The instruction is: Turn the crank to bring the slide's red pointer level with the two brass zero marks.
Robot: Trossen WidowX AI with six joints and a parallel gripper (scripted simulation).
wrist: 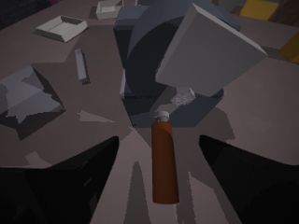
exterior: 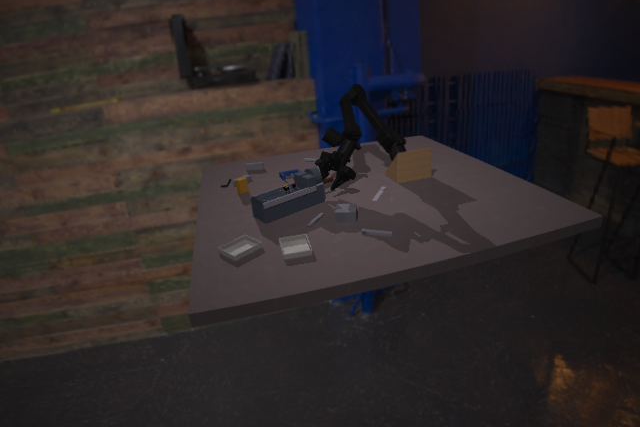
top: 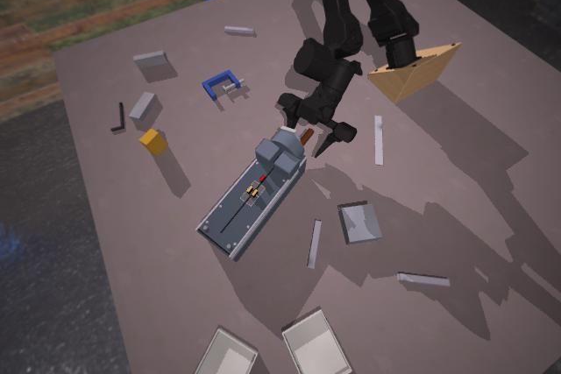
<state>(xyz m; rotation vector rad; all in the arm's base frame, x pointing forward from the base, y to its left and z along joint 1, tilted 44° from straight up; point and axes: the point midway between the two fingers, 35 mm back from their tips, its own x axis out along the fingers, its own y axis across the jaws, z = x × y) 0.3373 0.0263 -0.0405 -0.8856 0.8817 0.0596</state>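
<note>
Now: the brown crank handle 2 cm behind my gripper tip, 2 cm above it and 1 cm to the right of it. The rest, counted from my gripper tip: grey block (21 cm to the left, 2 cm below, 1 cm behind); then blue clamp (31 cm to the right, 6 cm ahead, 3 cm below); then red pointer (12 cm ahead, 4 cm to the left, 4 cm above).
</note>
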